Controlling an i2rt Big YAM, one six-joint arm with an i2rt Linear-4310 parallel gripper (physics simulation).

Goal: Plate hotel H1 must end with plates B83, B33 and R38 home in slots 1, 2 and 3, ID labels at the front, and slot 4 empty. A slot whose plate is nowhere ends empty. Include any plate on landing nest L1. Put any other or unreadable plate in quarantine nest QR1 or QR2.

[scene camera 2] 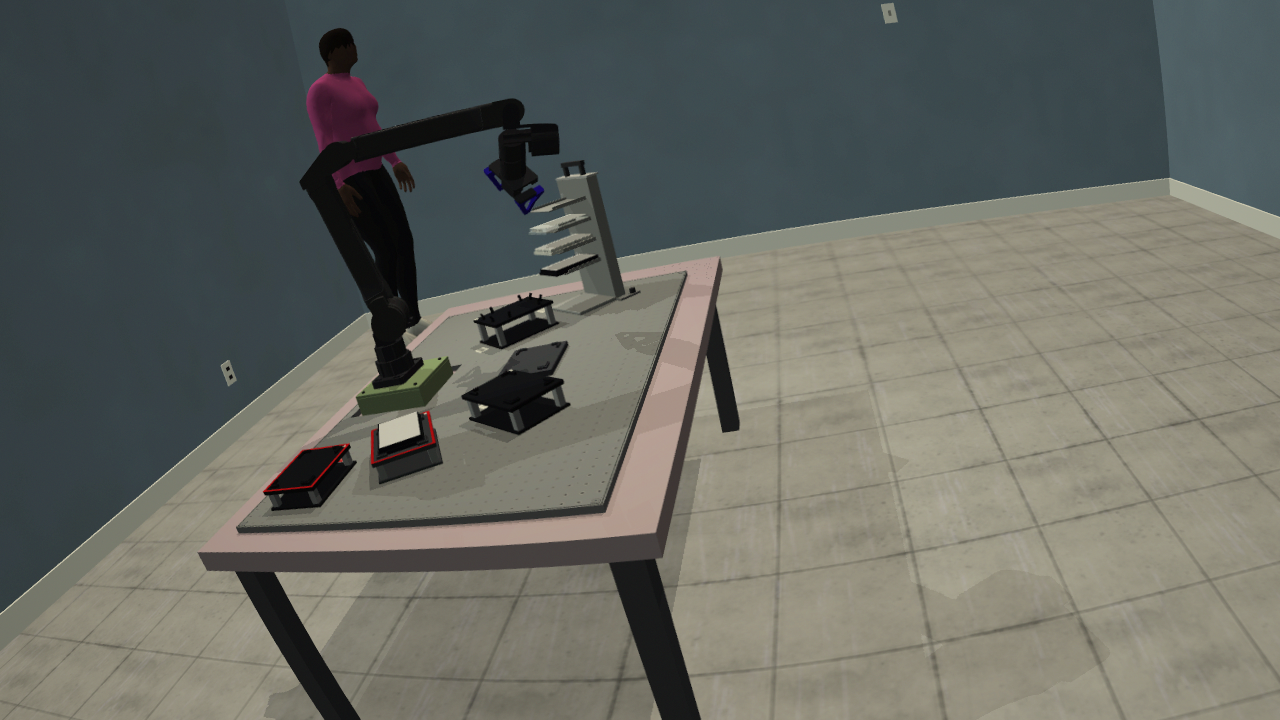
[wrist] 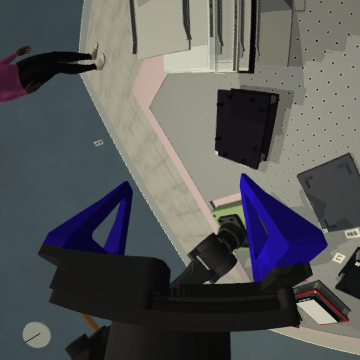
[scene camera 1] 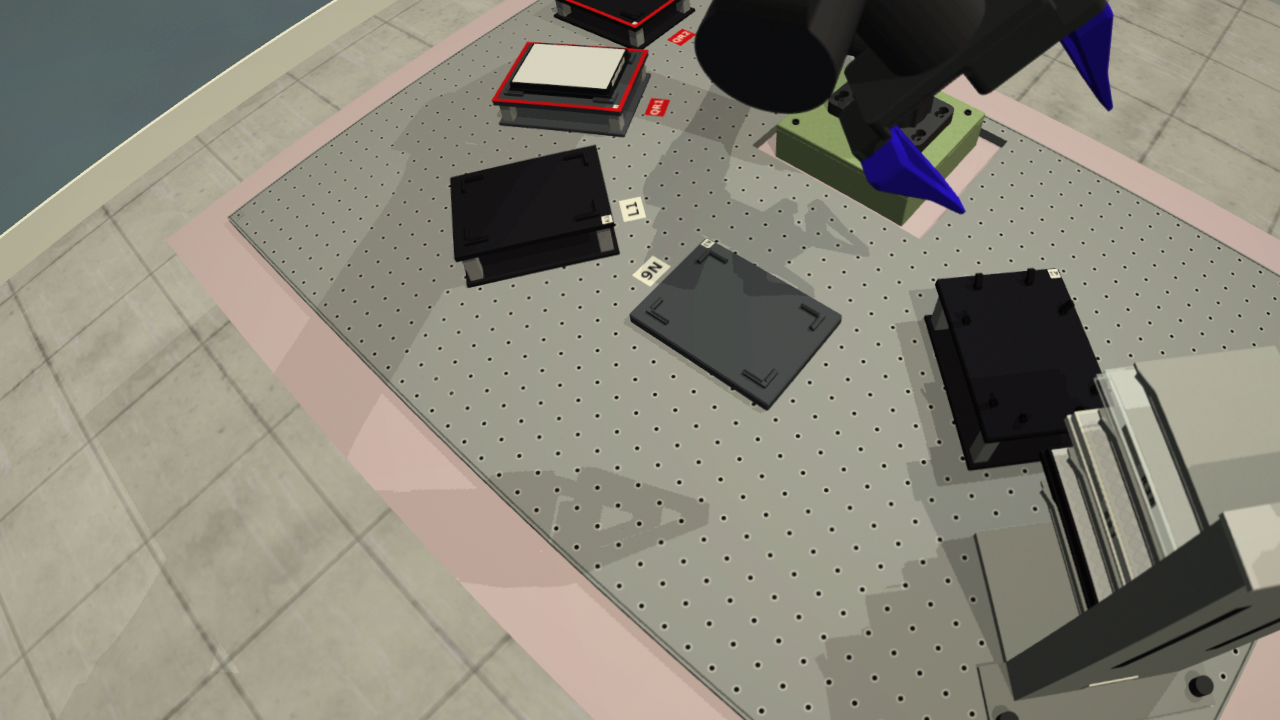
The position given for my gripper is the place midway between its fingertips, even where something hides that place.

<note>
My gripper (scene camera 1: 1031, 157) is open, with nothing in its grasp. Further things: a flat dark nest labelled N6 (scene camera 1: 754, 332).
My gripper shows as well in scene camera 2 (scene camera 2: 514, 201) and in the wrist view (wrist: 182, 182). The flat dark nest labelled N6 is seen too in scene camera 2 (scene camera 2: 543, 360) and in the wrist view (wrist: 324, 185).
</note>
